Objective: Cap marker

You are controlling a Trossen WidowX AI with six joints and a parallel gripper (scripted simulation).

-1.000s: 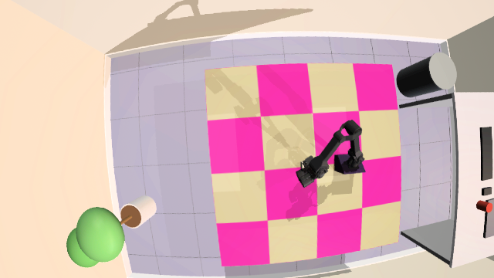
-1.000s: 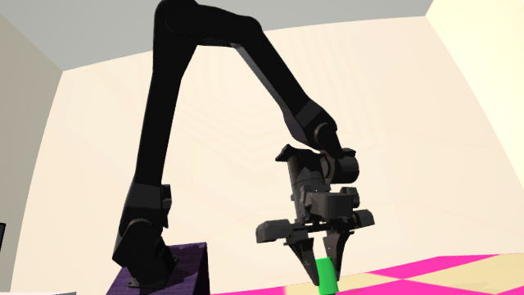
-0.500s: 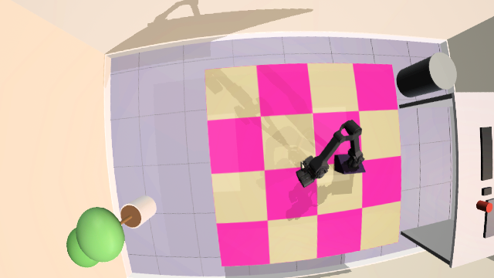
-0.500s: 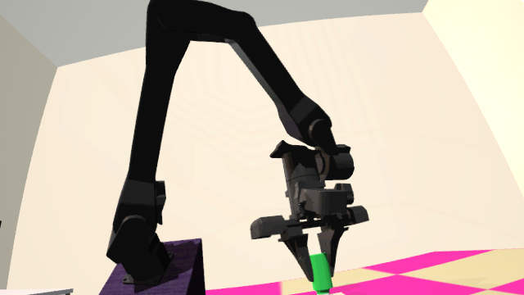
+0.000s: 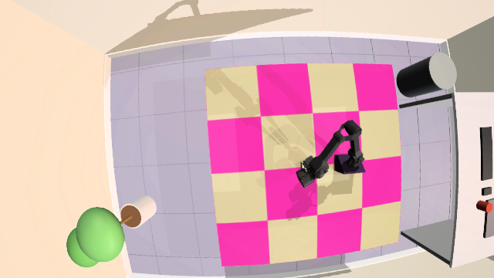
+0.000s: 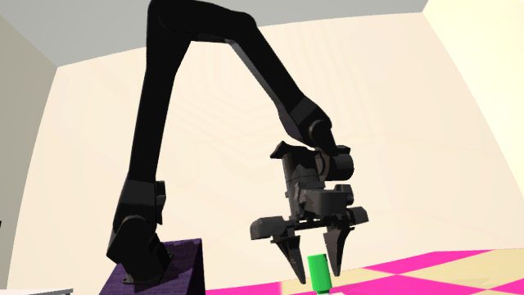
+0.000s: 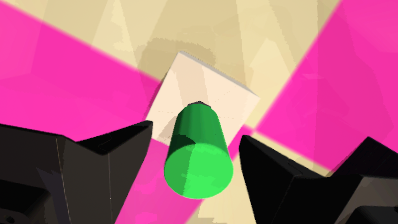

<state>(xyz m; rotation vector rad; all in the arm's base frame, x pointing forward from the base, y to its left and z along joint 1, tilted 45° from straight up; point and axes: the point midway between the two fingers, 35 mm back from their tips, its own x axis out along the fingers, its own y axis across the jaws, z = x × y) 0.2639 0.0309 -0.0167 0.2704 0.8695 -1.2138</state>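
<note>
Now: the green cap 10 mm above my gripper tip. Round my gripper tip: pale holder block 50 mm below.
</note>
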